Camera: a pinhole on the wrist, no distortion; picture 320 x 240 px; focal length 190.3 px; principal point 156.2 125.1 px. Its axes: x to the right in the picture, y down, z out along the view. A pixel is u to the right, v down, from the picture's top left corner.
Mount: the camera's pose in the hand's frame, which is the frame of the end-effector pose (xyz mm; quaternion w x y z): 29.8 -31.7 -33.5 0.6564 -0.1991 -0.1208 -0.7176
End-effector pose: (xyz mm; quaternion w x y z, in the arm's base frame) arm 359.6 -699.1 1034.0 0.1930 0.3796 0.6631 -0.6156
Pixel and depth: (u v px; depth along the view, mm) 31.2 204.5 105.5
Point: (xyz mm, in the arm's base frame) 349.0 -703.2 916.2
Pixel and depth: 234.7 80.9 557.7
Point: 278.0 -1266.8 954.1
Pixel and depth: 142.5 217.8 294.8
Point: 255.4 -847.3 780.0
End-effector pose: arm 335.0 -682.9 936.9 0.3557 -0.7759 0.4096 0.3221
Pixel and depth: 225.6 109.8 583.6
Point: 201.6 -238.7 574.8
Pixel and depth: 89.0 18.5 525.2
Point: -169.0 -462.0 764.6
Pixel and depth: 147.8 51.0 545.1
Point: -27.2 -365.5 703.2
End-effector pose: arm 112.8 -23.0 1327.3 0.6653 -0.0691 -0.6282 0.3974
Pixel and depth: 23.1 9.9 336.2
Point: -188.5 67.0 1068.5
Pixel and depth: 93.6 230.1 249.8
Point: -93.6 135.9 1434.0
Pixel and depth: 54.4 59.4 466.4
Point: -317.7 104.1 1097.9
